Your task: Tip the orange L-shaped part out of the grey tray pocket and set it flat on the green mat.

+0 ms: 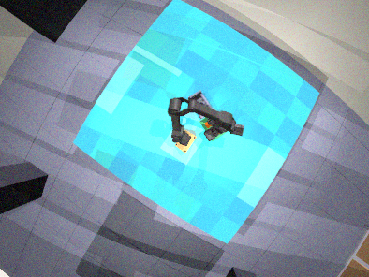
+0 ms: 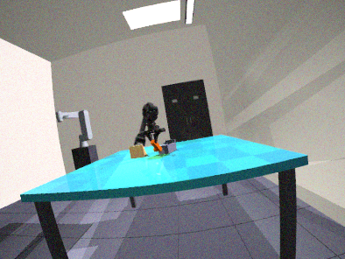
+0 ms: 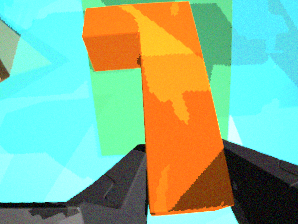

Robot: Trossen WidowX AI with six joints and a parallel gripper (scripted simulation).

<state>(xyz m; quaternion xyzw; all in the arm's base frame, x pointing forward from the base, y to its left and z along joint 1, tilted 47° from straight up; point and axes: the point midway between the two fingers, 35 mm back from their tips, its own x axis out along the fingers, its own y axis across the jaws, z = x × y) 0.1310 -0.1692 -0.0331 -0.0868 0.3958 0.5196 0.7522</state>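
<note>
Now: gripper tip 30 mm to the right of the orange L-shaped part and 30 mm above it. From my gripper tip the other things lie so: green mat 110 mm below, 20 mm to the left, 10 mm ahead.
</note>
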